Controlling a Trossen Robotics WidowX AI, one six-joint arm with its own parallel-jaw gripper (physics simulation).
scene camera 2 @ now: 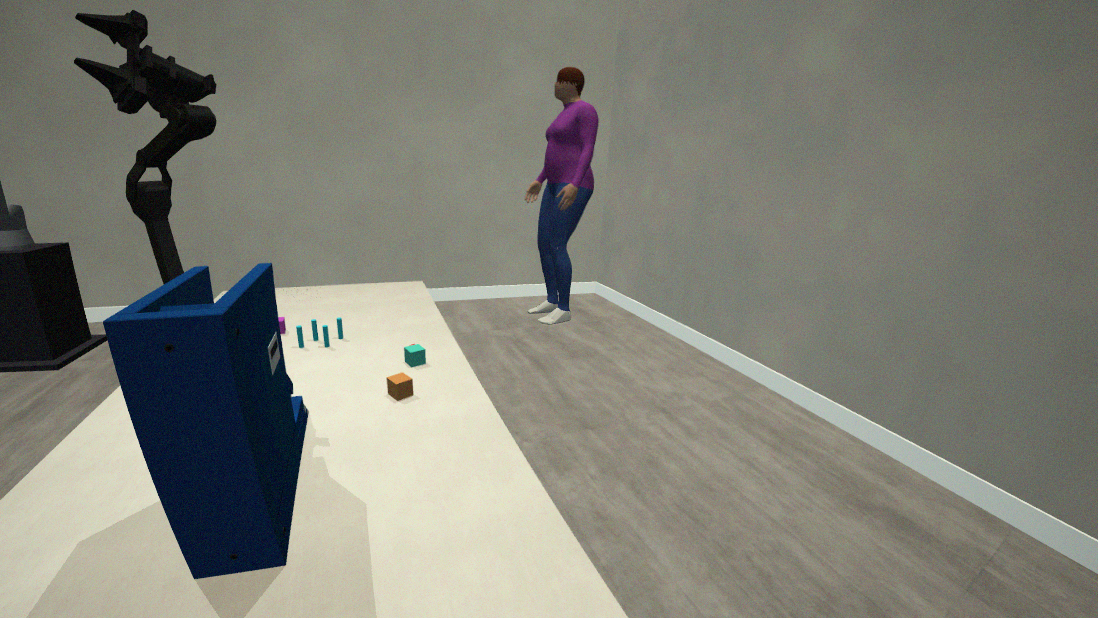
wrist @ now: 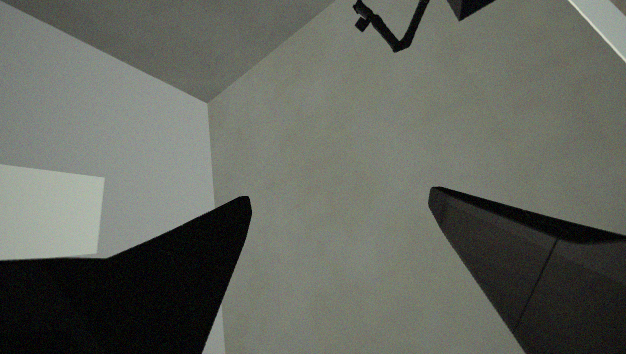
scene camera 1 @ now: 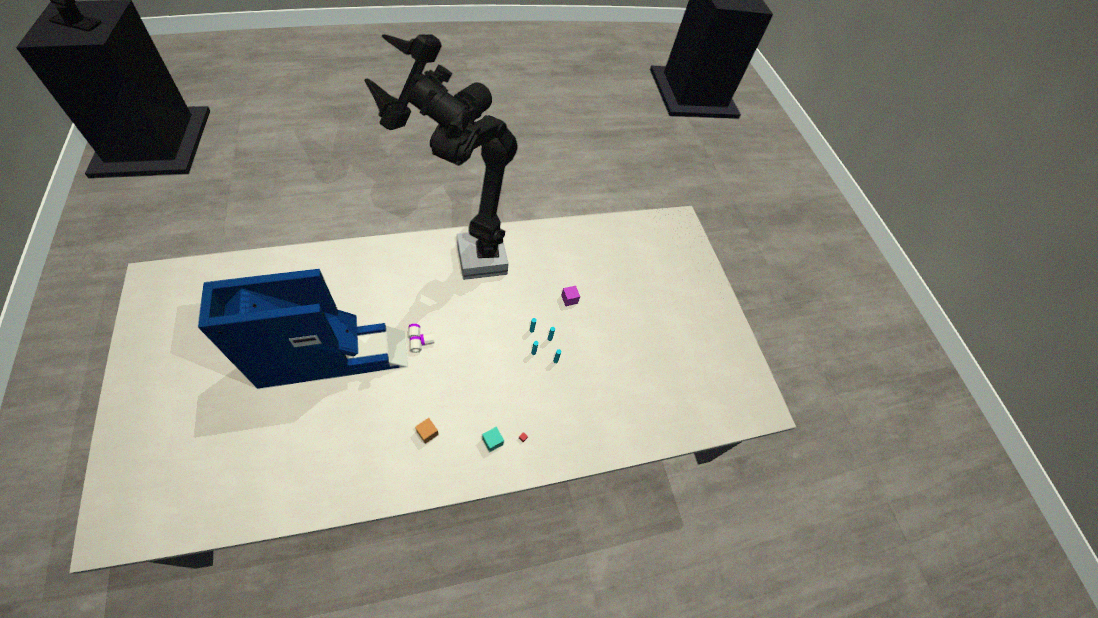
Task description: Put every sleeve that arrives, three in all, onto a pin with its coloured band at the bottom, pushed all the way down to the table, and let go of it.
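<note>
A small cluster of white sleeves (scene camera 1: 414, 344) with magenta bands lies on the table just off the end of the blue chute. They lie close together, too small to tell exactly how each one points. Several thin teal pins (scene camera 1: 550, 333) (scene camera 2: 325, 336) stand upright on the table, right of the sleeves in the first scene view, with no sleeve on them. My gripper (scene camera 1: 374, 57) (scene camera 2: 76, 36) (wrist: 338, 200) is open and empty, raised high behind the table, far from sleeves and pins. Sleeves and pins do not show in the wrist view.
The tall blue dispenser (scene camera 1: 272, 349) (scene camera 2: 180, 429) stands on the table's left. A magenta cube (scene camera 1: 570, 295) lies behind the pins. An orange cube (scene camera 1: 426, 429) (scene camera 2: 399, 386), a green cube (scene camera 1: 492, 438) (scene camera 2: 414, 355) and a small red cube (scene camera 1: 523, 436) lie near the front. A person (scene camera 2: 568, 145) stands beyond the table.
</note>
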